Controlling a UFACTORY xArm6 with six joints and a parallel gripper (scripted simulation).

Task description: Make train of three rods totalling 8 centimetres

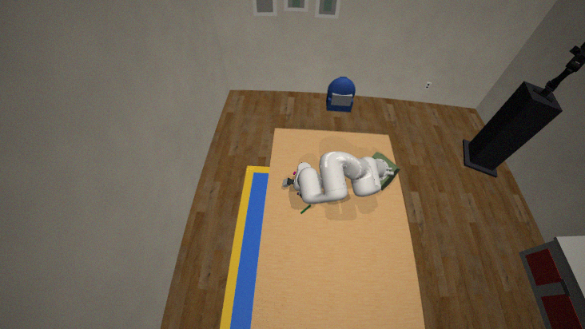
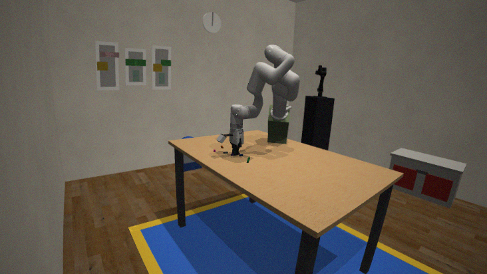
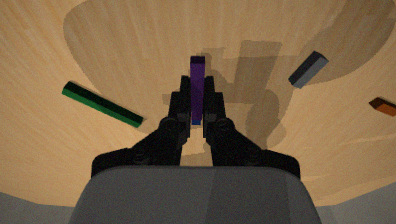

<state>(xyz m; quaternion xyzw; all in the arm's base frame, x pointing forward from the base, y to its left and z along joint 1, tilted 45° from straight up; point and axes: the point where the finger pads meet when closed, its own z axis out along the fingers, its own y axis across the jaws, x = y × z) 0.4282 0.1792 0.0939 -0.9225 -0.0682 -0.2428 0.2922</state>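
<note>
My hand is 20 mm above the purple rod. Also, from my hand: green rod: 80 mm to the left, 60 mm behind, 30 mm below; then magenta rod: 130 mm to the right, 110 mm ahead, 30 mm below; then grey rod: 80 mm to the right, 40 mm ahead, 30 mm below.
</note>
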